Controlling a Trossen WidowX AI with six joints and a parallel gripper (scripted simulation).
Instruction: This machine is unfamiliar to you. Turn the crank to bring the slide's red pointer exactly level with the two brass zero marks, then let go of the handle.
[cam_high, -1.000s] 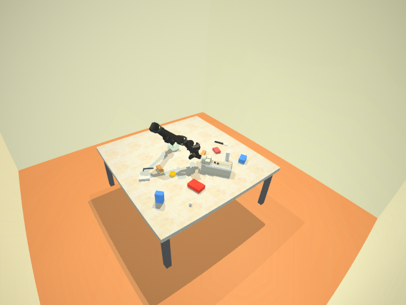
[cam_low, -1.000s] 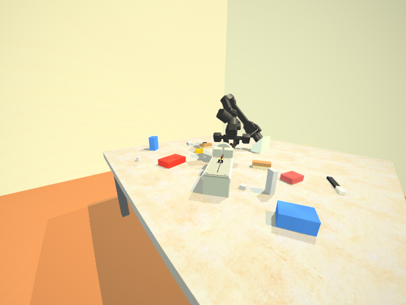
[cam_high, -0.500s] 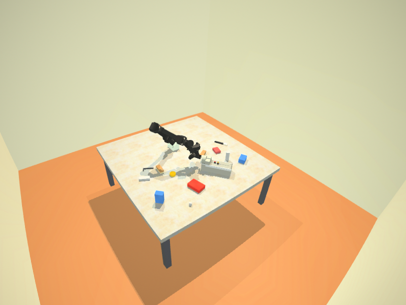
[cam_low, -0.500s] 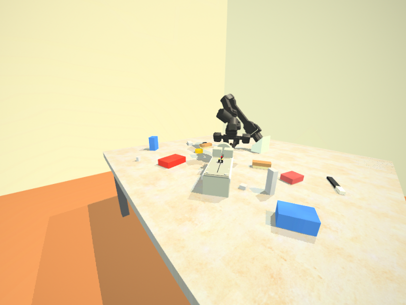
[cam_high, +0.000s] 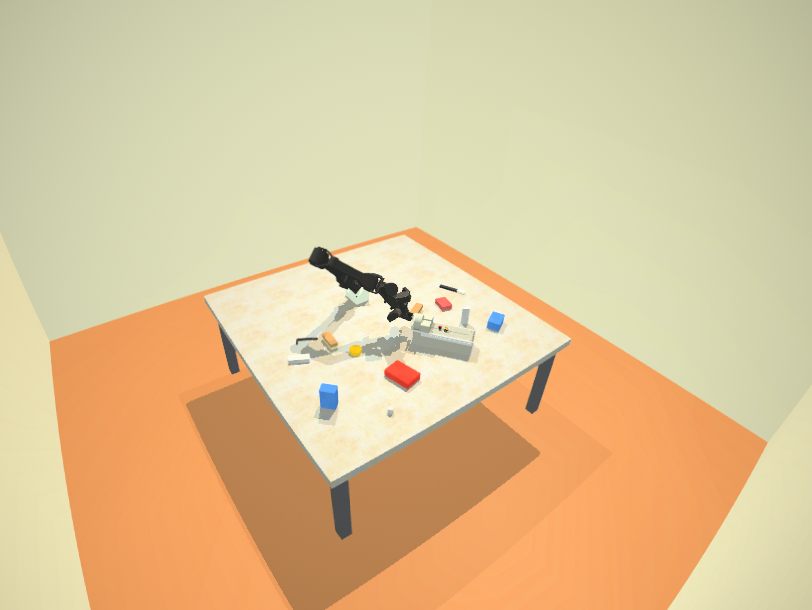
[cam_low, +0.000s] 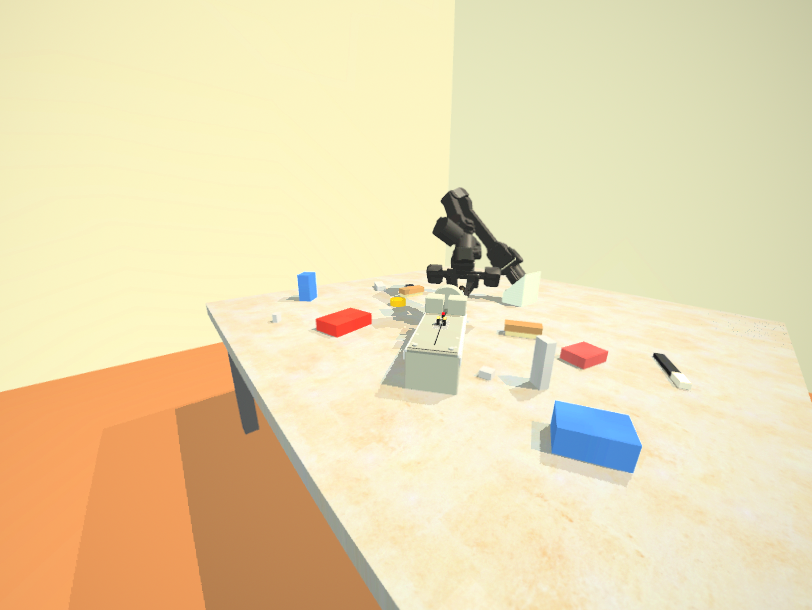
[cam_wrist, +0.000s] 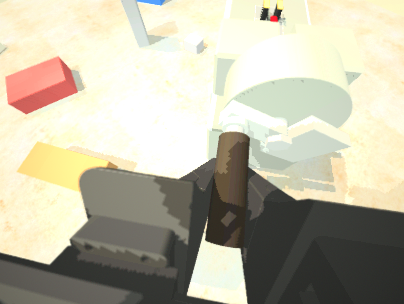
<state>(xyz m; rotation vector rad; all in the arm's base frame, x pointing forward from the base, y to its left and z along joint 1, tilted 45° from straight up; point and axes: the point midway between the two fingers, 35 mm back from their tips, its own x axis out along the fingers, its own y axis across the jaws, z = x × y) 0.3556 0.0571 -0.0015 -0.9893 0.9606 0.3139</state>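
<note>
Right now my gripper tip is 20 mm below the crank, 10 mm to the left of it and 10 mm short of it. From my gripper tip the other things lie so: brown crank handle: 30 mm above, 10 mm to the right, 10 mm behind; red pointer: 120 mm ahead, 60 mm to the left, 10 mm above; yellow disc: 280 mm to the right, 60 mm below, 20 mm behind.
</note>
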